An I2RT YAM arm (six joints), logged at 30 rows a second.
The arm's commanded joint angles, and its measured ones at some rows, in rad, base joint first. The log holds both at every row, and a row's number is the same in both.
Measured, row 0:
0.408 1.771 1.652 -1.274 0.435 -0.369
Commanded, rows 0 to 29:
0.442 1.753 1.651 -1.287 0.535 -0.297
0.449 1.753 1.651 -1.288 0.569 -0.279
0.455 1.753 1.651 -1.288 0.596 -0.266
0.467 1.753 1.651 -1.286 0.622 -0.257
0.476 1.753 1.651 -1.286 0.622 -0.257
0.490 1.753 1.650 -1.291 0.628 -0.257
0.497 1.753 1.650 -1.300 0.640 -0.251
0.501 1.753 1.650 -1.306 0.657 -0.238
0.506 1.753 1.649 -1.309 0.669 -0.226
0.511 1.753 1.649 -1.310 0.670 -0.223
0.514 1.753 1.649 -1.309 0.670 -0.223
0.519 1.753 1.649 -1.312 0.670 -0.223
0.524 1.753 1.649 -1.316 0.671 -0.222
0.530 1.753 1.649 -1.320 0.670 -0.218
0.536 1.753 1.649 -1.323 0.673 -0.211
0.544 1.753 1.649 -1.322 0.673 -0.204
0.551 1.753 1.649 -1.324 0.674 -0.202
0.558 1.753 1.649 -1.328 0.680 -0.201
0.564 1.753 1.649 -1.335 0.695 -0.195
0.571 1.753 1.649 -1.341 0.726 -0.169
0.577 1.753 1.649 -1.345 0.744 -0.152
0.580 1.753 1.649 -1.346 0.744 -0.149
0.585 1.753 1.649 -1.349 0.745 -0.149
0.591 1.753 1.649 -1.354 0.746 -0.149
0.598 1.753 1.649 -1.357 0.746 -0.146
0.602 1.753 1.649 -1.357 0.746 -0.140
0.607 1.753 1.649 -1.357 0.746 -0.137
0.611 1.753 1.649 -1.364 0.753 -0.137
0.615 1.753 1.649 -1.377 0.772 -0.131
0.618 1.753 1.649 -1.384 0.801 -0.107
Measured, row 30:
0.604 1.771 1.650 -1.370 0.720 -0.167
